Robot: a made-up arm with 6 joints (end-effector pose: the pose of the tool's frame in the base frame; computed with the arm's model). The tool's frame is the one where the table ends. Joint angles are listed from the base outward.
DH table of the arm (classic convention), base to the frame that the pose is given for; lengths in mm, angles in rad. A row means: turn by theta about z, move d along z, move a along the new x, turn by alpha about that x. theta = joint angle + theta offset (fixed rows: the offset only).
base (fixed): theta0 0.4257, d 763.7, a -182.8, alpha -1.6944
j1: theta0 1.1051, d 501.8, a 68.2, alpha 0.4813
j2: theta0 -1.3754, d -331.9, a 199, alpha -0.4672
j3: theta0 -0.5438, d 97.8, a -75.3, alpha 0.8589
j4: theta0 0.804, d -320, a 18.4, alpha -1.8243
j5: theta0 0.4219, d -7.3, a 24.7, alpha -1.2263
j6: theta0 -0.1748, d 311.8, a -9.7, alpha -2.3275
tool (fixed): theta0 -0.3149, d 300, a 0, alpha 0
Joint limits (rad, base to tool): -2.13..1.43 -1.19..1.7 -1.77..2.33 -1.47..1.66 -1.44..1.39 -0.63..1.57
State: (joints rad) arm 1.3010 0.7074 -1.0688 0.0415 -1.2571 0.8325
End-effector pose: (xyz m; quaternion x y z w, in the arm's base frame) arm -0.1863 -0.3330 0.4293 0.1313 0.1883 0.3855 0.8937
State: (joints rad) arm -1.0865 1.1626 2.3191 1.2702 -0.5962 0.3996
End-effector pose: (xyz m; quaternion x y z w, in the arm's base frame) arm -0.3542 -0.0552 0.5415 0.2157 0.9364 0.2759 0.0200
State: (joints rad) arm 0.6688 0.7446 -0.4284 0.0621 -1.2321 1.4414
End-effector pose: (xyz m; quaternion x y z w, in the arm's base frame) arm -0.2535 -0.4164 0.3411 0.2109 0.0267 0.0507 0.9758
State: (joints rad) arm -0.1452 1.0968 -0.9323 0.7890 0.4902 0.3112
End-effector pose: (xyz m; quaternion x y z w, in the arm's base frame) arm 0.1198 -0.0718 0.4631 -0.4415 0.0989 0.0249 0.8914
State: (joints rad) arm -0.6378 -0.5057 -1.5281 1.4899 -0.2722 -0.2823
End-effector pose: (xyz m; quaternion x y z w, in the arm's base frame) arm -0.3388 -0.0597 1.2134 -0.5645 -0.2949 -0.3252 0.6991
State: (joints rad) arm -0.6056 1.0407 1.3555 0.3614 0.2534 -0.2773
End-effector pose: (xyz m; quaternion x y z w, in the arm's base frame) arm -0.1674 -0.2166 0.3212 -0.2204 0.9057 0.1361 0.3357
